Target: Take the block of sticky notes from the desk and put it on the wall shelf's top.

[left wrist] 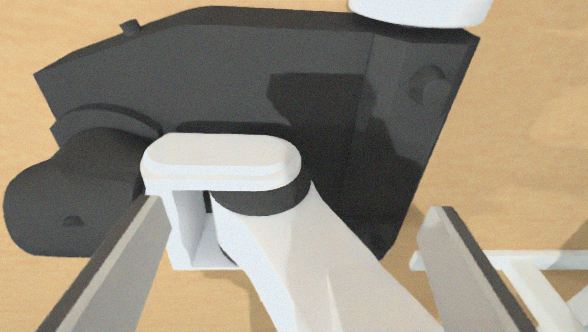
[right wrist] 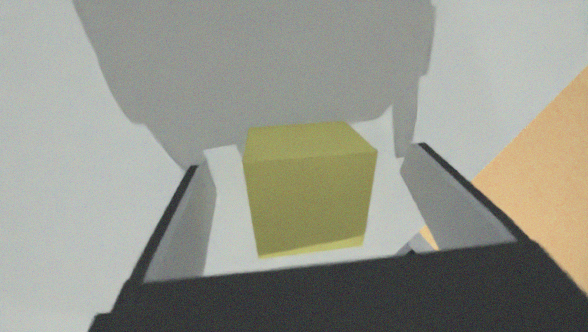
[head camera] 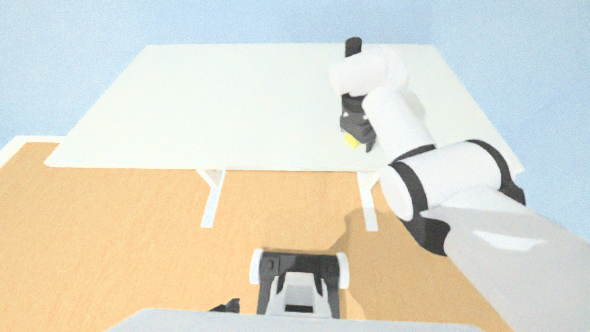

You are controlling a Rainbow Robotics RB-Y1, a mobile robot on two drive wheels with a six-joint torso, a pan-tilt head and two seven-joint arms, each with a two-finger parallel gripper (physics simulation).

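Where they show: left gripper, fingertip midpoint: [left wrist: 295, 216]; right gripper, fingertip midpoint: [right wrist: 308, 167] [head camera: 355, 140]; robot's base at its link origin: [head camera: 299, 268].
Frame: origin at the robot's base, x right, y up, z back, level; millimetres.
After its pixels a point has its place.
Note:
The yellow block of sticky notes [head camera: 352, 140] @[z -315, x 149, y 976 mm] [right wrist: 309, 200] @[z -338, x 167, y 988 mm] sits on the white desk [head camera: 225, 110] @[z -465, x -301, y 951 mm] [right wrist: 45, 200] @[z -436, x 84, y 951 mm], right of the middle and near its front edge in the head view. My right gripper [head camera: 359, 142] @[z -331, x 167, y 955 mm] [right wrist: 308, 167] @[z -331, x 167, y 955 mm] is open over the block. In the right wrist view the block shows between the two spread fingers, with space on both sides. My left gripper [left wrist: 295, 216] @[z 199, x -243, y 527 mm] is open and empty, low over the robot's own base and away from the desk. In the head view, part of it shows at the bottom edge. The wall shelf does not show.
The dark robot base [head camera: 300, 262] @[z -25, x 6, y 191 mm] [left wrist: 225, 55] @[z 281, x -187, y 169 mm] stands on the wooden floor [head camera: 125, 225] @[z -222, x -1360, y 1 mm] [left wrist: 540, 150] @[z -466, x 77, y 1 mm] before the desk. White desk legs [head camera: 212, 205] [head camera: 369, 210] stand under the desk's front edge. The right arm [head camera: 450, 175] @[z -44, x 164, y 1240 mm] reaches over the desk's right side. A blue wall [head camera: 225, 20] @[z -1028, x -416, y 1039 mm] lies behind.

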